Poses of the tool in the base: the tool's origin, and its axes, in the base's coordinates. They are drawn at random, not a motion.
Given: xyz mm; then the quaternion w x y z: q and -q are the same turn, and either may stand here.
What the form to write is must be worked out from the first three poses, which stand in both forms.
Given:
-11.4 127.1 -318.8 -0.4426 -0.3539 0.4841 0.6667
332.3 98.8 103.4 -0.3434 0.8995 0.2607 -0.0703
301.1 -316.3 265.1 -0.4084 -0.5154 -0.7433 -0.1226
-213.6 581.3 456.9 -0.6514 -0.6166 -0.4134 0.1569
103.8 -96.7 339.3 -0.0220 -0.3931 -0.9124 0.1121
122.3 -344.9 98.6 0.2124 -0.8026 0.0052 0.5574
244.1 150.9 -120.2 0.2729 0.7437 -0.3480 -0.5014
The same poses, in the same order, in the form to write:
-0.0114 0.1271 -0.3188 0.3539 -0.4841 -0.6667 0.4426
0.3323 0.0988 0.1034 -0.8995 -0.2607 0.0703 0.3434
0.3011 -0.3163 0.2651 0.5154 0.7433 0.1226 0.4084
-0.2136 0.5813 0.4569 0.6166 0.4134 -0.1569 0.6514
0.1038 -0.0967 0.3393 0.3931 0.9124 -0.1121 0.0220
0.1223 -0.3449 0.0986 -0.8026 0.0052 0.5574 0.2124
0.2441 0.1509 -0.1202 0.7437 -0.3480 -0.5014 0.2729

